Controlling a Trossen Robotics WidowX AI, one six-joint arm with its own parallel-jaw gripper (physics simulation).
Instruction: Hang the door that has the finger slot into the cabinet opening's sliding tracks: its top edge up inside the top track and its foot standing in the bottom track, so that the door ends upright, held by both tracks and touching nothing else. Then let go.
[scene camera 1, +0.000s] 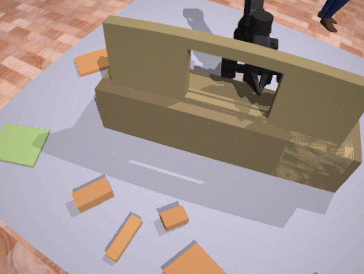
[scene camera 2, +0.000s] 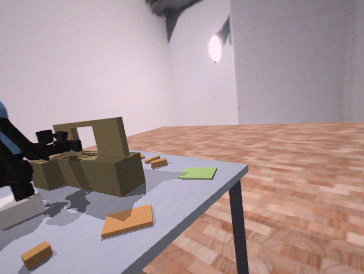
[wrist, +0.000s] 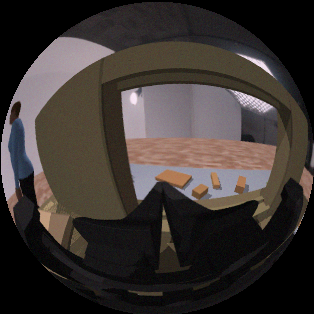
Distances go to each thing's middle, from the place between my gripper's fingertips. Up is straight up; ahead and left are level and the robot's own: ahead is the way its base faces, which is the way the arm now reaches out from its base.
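Labels:
Bottom track (scene camera 1: 232, 106): 1 cm ahead of my hand, 7 cm to the right of it, 7 cm below it. Going by their middles, of the things named here the bottom track is the nearest to my hand. Tan door (wrist: 59, 225): 14 cm behind my hand, 18 cm to the left of it and 6 cm below it.

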